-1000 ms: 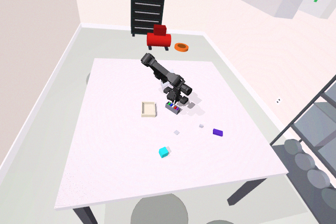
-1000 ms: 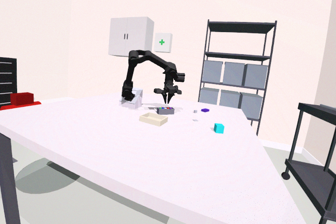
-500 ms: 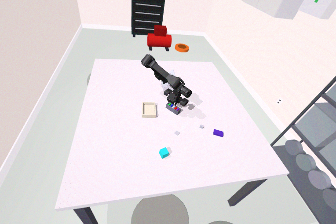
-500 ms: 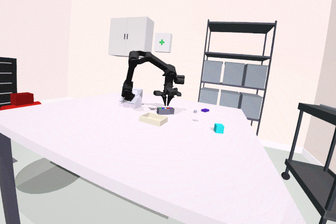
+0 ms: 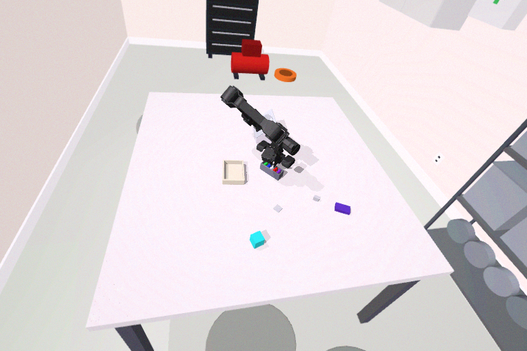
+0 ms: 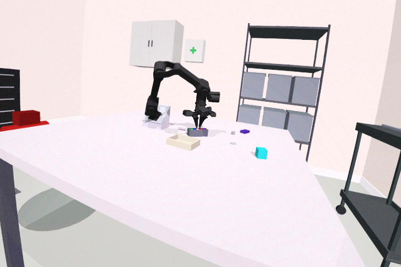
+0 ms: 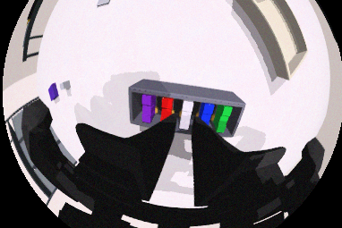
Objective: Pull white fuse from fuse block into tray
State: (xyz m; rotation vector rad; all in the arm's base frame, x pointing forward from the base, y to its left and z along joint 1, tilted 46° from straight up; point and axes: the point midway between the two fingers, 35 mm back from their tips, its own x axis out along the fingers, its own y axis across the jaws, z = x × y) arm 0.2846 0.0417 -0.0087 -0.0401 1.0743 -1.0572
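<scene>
Now: gripper tip 20 mm above the white fuse. Round my gripper tip: blue fuse (10 mm behind, 10 mm to the right, 20 mm below); then purple fuse (30 mm ahead, 30 mm to the left, 20 mm below); then red fuse (10 mm ahead, 10 mm to the left, 20 mm below).
</scene>
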